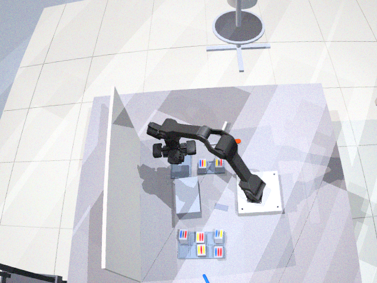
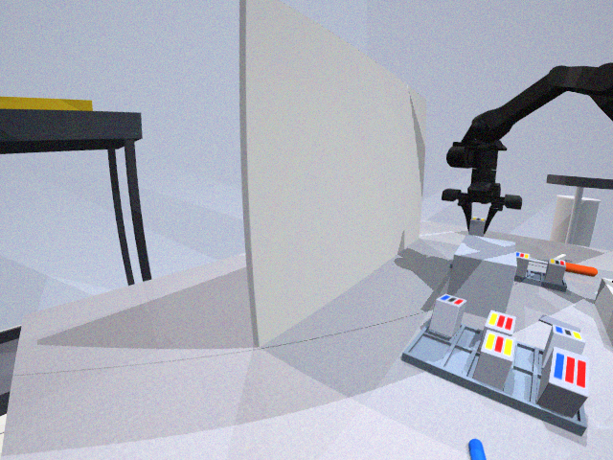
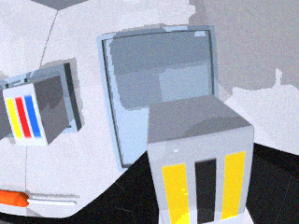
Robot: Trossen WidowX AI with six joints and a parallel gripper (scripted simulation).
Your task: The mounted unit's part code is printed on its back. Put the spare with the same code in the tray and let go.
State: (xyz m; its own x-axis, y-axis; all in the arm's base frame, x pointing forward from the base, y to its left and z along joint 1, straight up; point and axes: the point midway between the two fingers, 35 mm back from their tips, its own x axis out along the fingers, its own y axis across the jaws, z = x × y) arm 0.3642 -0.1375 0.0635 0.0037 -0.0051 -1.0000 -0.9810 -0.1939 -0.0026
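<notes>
My gripper tip is now 10 mm past the light-blue tray and 80 mm above it. The rest, counted from my gripper tip: mounted unit (80 mm behind, 190 mm to the left, 30 mm below); then grey spare (20 mm above); then tall white panel (150 mm ahead, 230 mm to the left, 140 mm above).
</notes>
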